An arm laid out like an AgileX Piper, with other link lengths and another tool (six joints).
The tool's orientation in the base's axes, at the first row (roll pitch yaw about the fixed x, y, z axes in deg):
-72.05, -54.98, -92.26
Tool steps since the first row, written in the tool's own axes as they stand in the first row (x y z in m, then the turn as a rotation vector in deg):
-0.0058, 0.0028, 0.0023, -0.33, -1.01, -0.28
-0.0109, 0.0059, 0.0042, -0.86, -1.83, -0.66
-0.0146, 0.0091, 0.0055, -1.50, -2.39, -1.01
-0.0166, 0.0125, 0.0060, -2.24, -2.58, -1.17
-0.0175, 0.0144, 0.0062, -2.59, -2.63, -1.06
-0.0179, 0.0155, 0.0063, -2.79, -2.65, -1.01
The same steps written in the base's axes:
0.0031, 0.0016, -0.0059, -0.54, 0.93, 0.23
0.0059, 0.0025, -0.0114, -1.12, 1.80, 0.18
0.0081, 0.0024, -0.0160, -1.60, 2.53, -0.10
0.0096, 0.0009, -0.0194, -1.79, 3.07, -0.63
0.0103, 0.0000, -0.0211, -1.69, 3.34, -0.87
0.0108, -0.0006, -0.0220, -1.64, 3.48, -1.02

